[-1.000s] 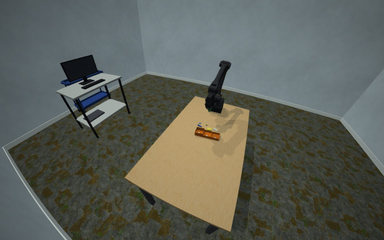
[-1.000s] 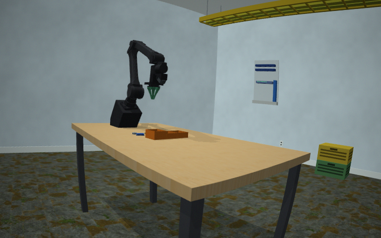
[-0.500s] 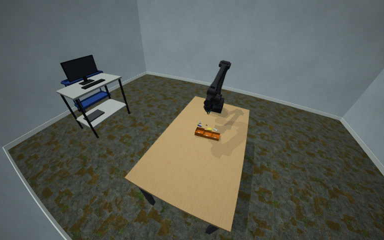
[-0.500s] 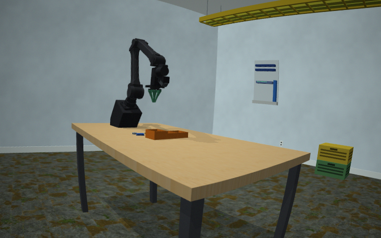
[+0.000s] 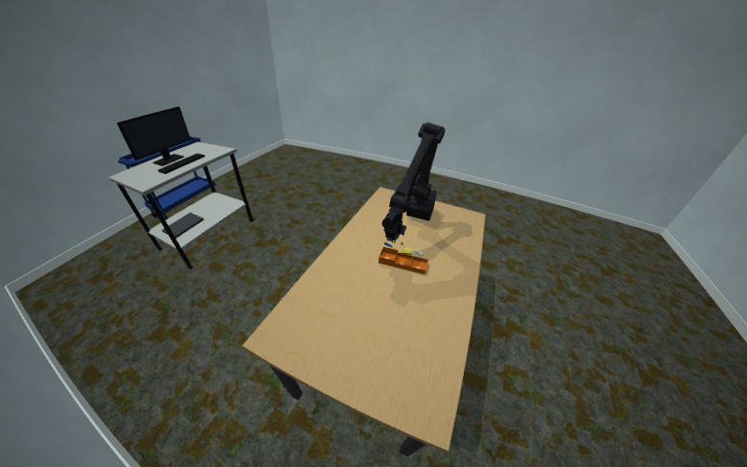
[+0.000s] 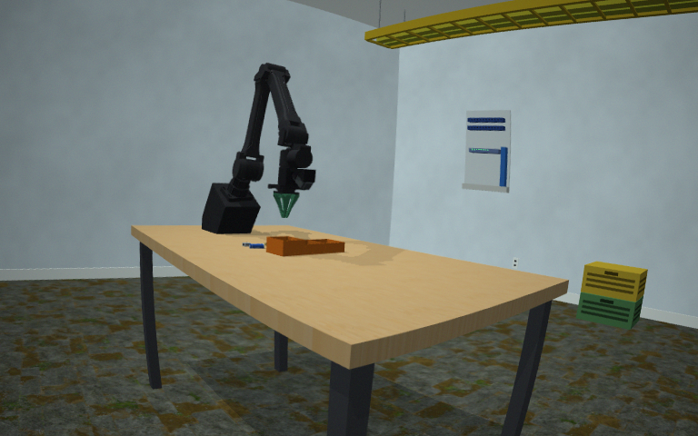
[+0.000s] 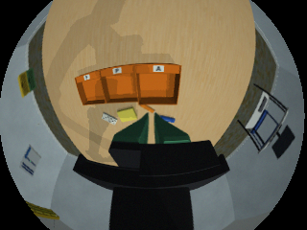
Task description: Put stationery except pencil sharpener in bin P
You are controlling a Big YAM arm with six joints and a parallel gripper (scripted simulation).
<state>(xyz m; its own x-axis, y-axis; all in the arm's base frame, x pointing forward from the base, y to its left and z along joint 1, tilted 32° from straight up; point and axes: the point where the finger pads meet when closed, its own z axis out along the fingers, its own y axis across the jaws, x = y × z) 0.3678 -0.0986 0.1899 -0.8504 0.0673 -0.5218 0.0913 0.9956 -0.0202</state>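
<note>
The orange bin is 30 mm ahead of my hand, 70 mm to the left of it and 90 mm below it. From my hand the other things lie so: blue item: 90 mm behind, 30 mm to the right, 110 mm below; then orange stick: 50 mm behind, 20 mm to the left, 110 mm below; then yellow pad: 60 mm behind, 80 mm to the left, 110 mm below.
</note>
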